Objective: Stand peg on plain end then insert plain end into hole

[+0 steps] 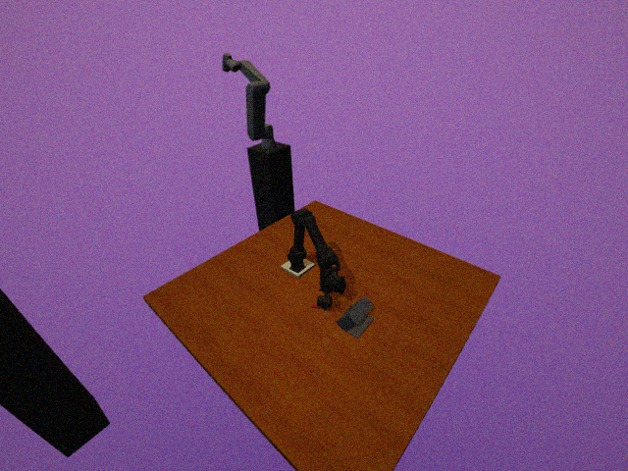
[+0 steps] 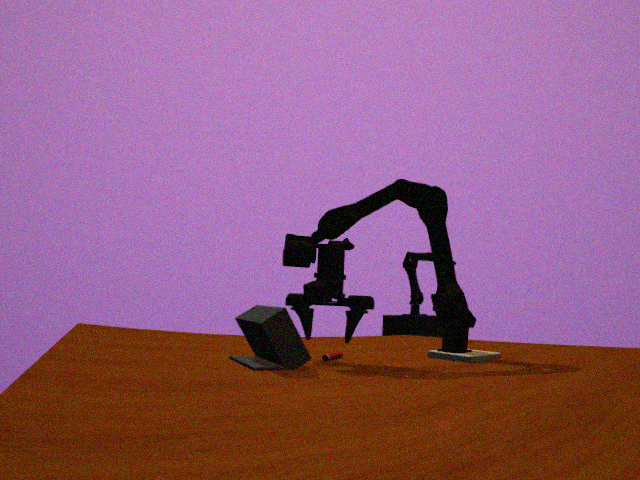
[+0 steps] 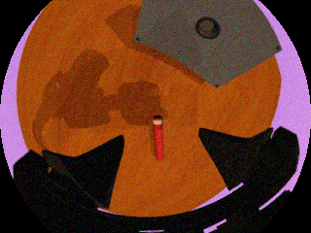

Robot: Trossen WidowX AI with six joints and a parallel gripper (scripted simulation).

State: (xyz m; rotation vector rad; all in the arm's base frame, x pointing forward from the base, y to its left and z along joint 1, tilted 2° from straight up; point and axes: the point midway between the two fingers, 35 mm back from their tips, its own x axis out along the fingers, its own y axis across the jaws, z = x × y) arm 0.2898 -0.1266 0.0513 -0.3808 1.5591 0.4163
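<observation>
Now: the red peg 1 cm behind my gripper tip and 4 cm below it. The rest, counted from my gripper tip: sloped grey panel (14 cm ahead, 1 cm to the left, 1 cm above).
</observation>
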